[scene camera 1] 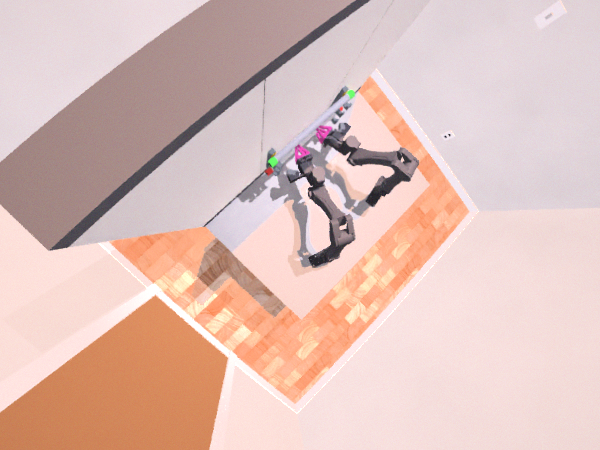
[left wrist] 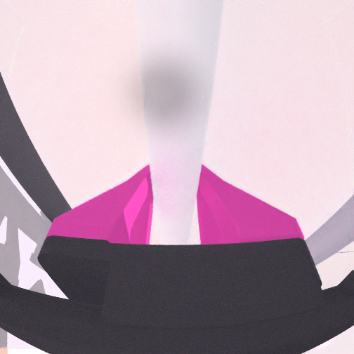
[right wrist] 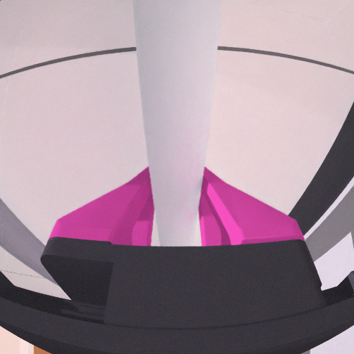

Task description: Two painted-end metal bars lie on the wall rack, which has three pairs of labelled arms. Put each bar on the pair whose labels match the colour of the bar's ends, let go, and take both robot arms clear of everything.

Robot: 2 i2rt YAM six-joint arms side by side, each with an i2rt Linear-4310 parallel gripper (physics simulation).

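Pixels of known places: left arm's base, link origin: (scene camera 1: 325,254); right arm's base, link origin: (scene camera 1: 377,191).
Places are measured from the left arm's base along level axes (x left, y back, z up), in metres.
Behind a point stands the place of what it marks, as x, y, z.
Observation:
A bar with green ends (scene camera 1: 310,131) @(-0.107, -0.587, 0.334) runs diagonally along the wall rack (scene camera 1: 271,152) @(0.085, -0.566, 0.367) in the scene view. Slightly below it, a red end (scene camera 1: 269,171) @(0.100, -0.535, 0.193) of the other bar shows at the lower left, with a small red spot near the upper right. My left gripper (scene camera 1: 299,146) @(-0.073, -0.597, 0.181) (left wrist: 174,173) is shut on the lower bar (left wrist: 177,125). My right gripper (scene camera 1: 320,128) @(-0.198, -0.640, 0.182) (right wrist: 176,174) is shut on the same bar (right wrist: 176,110), farther up the picture. The held bar's ends do not show in the wrist views. The label colours are too small to match surely.
A large cabinet block (scene camera 1: 175,95) @(0.266, -0.573, 0.850) overhangs the wall beside the rack. Both arms reach in from a pale base area (scene camera 1: 400,185) @(-0.641, -0.148, 0.000) on the wooden floor (scene camera 1: 310,345). Another greyish bar (left wrist: 332,232) (right wrist: 22,245) crosses the edge of each wrist view.

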